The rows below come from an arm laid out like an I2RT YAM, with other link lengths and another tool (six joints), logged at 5 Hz.
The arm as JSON. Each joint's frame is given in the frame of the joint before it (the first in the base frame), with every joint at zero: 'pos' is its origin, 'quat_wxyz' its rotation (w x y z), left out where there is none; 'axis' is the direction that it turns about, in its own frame. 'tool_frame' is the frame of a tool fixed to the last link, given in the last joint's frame.
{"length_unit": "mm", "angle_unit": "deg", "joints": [
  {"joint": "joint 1", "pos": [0.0, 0.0, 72.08], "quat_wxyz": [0.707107, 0.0, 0.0, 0.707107], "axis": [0.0, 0.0, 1.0]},
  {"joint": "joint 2", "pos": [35.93, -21.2, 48.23], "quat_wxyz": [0.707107, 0.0, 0.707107, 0.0], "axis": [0.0, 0.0, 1.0]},
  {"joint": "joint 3", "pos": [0.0, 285.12, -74.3], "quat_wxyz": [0.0, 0.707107, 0.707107, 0.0], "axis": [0.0, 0.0, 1.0]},
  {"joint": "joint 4", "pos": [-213.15, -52.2, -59.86], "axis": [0.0, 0.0, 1.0]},
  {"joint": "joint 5", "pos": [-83.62, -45.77, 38.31], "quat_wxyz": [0.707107, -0.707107, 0.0, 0.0], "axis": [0.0, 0.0, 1.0]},
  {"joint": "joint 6", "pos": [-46.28, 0.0, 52.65], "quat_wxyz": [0.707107, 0.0, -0.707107, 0.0], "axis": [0.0, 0.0, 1.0]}
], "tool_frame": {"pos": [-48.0, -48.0, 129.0], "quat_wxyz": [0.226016, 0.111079, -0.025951, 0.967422]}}
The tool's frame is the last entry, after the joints.
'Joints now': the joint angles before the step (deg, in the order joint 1, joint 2, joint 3, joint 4, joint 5, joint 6). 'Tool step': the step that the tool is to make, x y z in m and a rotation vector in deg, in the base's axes. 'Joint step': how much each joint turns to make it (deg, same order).
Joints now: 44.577 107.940 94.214 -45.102 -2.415 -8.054
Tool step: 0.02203 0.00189 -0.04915 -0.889 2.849 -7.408
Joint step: 0.000 7.169 -0.002 4.658 2.513 7.103
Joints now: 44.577 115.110 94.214 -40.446 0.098 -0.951
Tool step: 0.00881 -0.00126 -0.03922 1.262 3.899 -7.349
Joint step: -0.001 5.048 -0.042 3.168 0.197 8.196
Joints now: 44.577 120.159 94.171 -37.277 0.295 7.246
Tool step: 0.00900 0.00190 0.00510 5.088 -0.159 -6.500
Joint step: 0.000 0.175 0.000 3.825 0.023 7.388
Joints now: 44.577 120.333 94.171 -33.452 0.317 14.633
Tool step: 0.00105 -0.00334 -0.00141 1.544 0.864 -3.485
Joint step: 0.000 0.130 -0.002 0.569 0.306 3.868
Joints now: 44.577 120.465 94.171 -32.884 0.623 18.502
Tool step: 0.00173 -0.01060 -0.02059 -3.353 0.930 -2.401
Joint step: 0.000 2.360 0.000 -0.700 2.688 1.245
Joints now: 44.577 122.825 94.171 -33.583 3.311 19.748
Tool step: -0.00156 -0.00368 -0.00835 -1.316 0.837 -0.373
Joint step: 0.000 0.809 -0.002 -0.721 0.481 0.174
